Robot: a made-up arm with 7 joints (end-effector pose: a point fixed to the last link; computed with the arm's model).
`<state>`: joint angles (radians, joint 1 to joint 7).
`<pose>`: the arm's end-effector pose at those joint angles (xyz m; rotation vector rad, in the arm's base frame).
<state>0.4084 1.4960 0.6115 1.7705 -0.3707 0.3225 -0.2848</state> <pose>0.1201 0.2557 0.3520 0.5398 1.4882 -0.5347</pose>
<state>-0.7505 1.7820 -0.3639 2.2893 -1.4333 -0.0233 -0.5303</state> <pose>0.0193 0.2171 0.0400 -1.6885 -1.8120 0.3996</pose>
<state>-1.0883 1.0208 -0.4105 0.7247 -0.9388 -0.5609 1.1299</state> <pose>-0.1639 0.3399 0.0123 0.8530 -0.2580 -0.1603</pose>
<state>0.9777 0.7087 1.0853 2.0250 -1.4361 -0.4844 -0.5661</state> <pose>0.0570 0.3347 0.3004 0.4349 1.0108 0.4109</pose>
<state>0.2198 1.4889 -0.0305 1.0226 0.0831 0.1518 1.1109</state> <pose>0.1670 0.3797 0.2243 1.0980 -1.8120 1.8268</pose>
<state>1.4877 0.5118 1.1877 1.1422 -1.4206 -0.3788 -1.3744</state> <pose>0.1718 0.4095 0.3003 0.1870 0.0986 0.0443</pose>
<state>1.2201 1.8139 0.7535 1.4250 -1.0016 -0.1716 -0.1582</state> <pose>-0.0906 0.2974 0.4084 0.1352 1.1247 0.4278</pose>
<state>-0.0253 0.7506 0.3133 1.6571 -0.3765 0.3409 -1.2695</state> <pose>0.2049 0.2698 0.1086 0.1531 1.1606 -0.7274</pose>
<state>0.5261 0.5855 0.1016 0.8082 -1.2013 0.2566 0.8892</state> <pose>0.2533 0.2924 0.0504 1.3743 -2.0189 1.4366</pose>
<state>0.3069 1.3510 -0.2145 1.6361 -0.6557 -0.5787 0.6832</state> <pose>0.1615 0.2674 0.1645 -0.2839 -2.4397 0.4703</pose>
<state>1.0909 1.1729 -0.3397 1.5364 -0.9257 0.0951 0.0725</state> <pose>0.2125 0.2574 0.2757 0.3487 2.1843 -0.5025</pose>
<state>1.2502 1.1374 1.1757 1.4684 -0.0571 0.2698 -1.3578</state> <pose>-0.0833 0.3835 0.3477 0.2986 -0.8629 -0.0115</pose>
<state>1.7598 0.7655 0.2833 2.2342 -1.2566 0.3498 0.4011</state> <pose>-0.0072 0.1890 0.3856 0.5278 0.6818 -0.3536</pose>
